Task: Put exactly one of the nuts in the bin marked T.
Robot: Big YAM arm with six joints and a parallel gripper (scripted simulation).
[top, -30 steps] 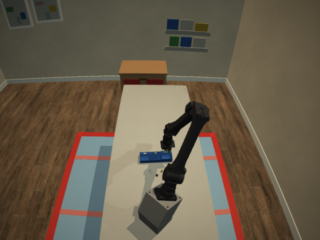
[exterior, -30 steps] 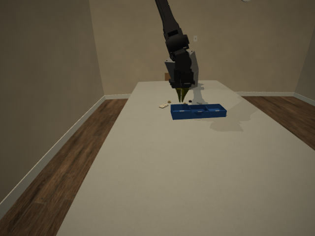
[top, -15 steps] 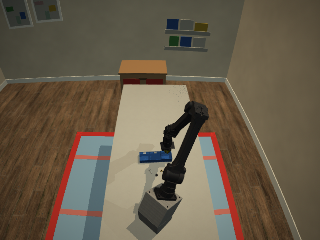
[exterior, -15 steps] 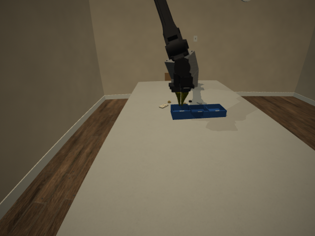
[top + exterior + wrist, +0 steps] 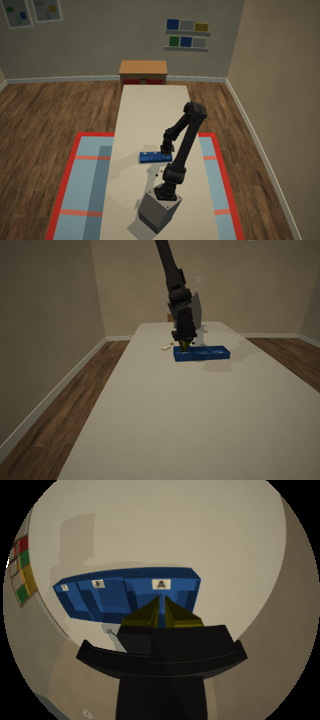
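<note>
The blue bin unit lies 80 mm to the left of my hand, 20 mm ahead of it and 10 mm below it. From my hand the other things lie so: small grey screw (150 mm to the left, 90 mm behind, 20 mm below); black nut (140 mm behind, 120 mm to the left, 20 mm below); white domino (130 mm behind, 40 mm to the right, 20 mm below).
</note>
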